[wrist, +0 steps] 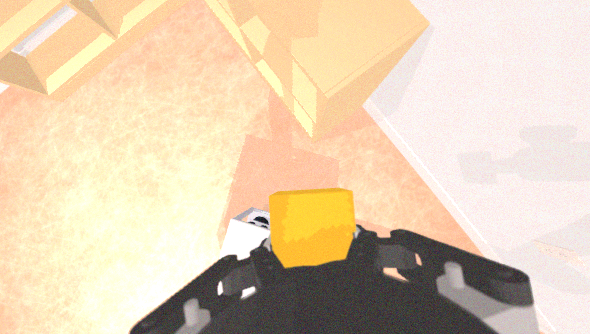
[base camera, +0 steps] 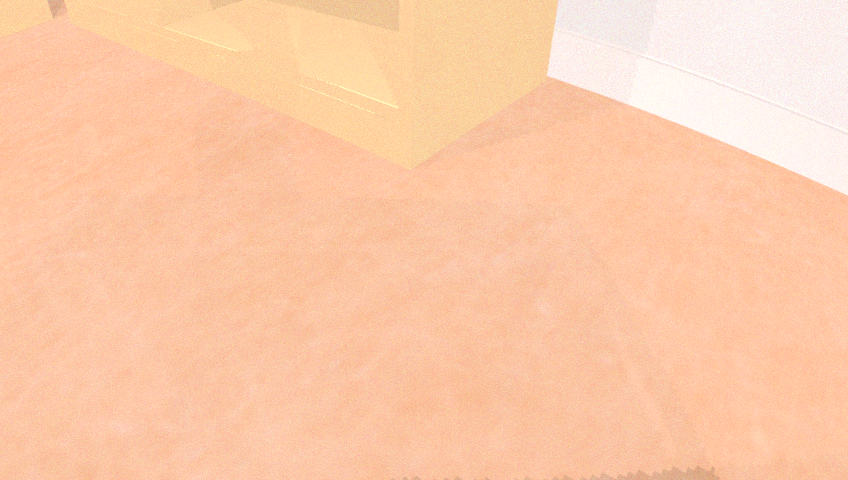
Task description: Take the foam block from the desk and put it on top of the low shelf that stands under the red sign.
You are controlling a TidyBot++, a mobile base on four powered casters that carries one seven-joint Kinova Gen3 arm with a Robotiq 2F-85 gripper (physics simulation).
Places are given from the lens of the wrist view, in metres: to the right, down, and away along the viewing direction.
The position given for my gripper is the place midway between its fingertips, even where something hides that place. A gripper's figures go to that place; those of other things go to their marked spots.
my gripper (wrist: 311, 236): 0.01, 0.06, 0.15
yellow foam block (wrist: 308, 227): 0.01, 0.04, 0.12
